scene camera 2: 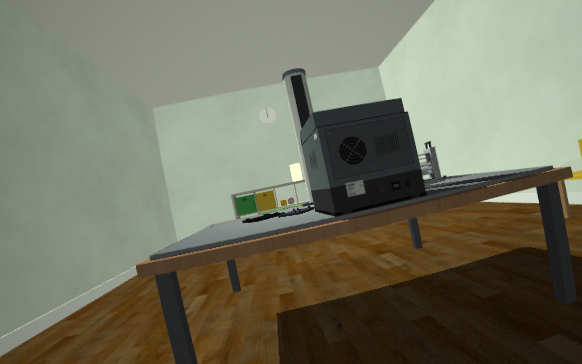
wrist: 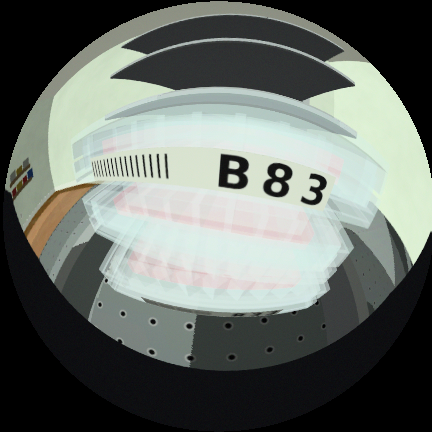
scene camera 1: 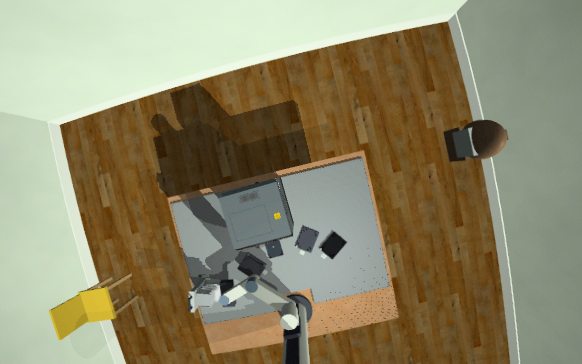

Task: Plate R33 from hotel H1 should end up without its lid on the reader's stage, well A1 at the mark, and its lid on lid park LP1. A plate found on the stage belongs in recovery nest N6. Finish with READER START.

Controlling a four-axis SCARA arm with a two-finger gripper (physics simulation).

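Frame: origin at the arm's base, x up, y right, z ahead, level; centimetres.
Seen in the pictures: gripper, between the fingertips: (scene camera 2: 424, 172).
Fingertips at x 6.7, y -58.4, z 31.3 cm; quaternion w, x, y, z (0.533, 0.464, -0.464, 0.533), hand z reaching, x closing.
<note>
A point is followed by its place in that frame.
Hotel H1 (scene camera 1: 204, 296) {z 33.8, x 17.1, y -55.3 cm} (scene camera 2: 435, 162) {z 39.9, x 11.0, y -61.4 cm} stands at the table's left front corner in scene camera 1, with clear, pink-filled plates stacked in it. In the wrist view plate B83 (wrist: 250, 175) is large and near, above other plates. The lowest plate (wrist: 220, 298) has a steeply foreshortened label that appears to read R33; its lid cannot be made out separately. The arm's end reaches the hotel; my gripper is shut on plate R33, its fingers hidden. The grey reader (scene camera 1: 256, 215) {z 82.8, x 36.1, y -1.9 cm} (scene camera 2: 367, 150) {z 99.4, x 20.0, y -2.4 cm} stands at the back. A small dark platform (scene camera 1: 273, 248) {z 55.3, x 13.8, y -2.1 cm} is at its front.
Dark holders stand on the table: one (scene camera 1: 251, 265) {z 44.4, x 7.3, y -21.7 cm} between reader and arm, one (scene camera 1: 227, 286) beside the hotel, and two (scene camera 1: 306, 238) {z 53.1, x 2.3, y 20.3 cm} (scene camera 1: 333, 244) {z 44.4, x 2.5, y 38.2 cm} right of the reader. Dark shelves (wrist: 225, 65) rise above B83. The arm's column (scene camera 2: 298, 97) {z 7.7, x 70.0, y 1.3 cm} stands behind the reader in scene camera 2.
</note>
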